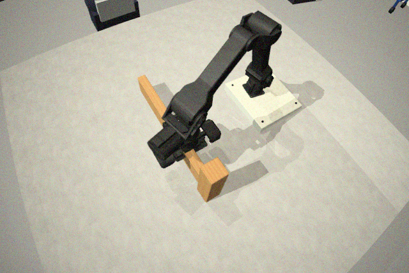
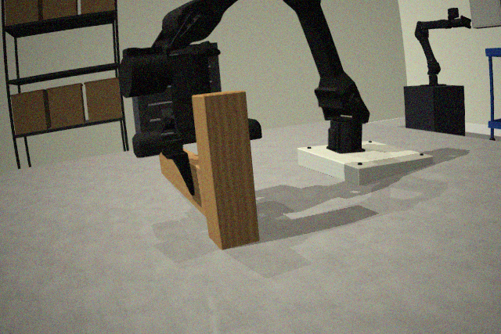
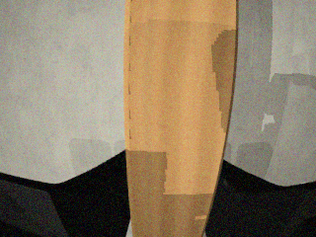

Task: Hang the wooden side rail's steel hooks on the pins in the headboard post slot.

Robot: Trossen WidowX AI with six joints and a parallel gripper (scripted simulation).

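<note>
Right now the headboard post is 120 mm to the left of my gripper tip, 50 mm above it and 20 mm behind it.
</note>
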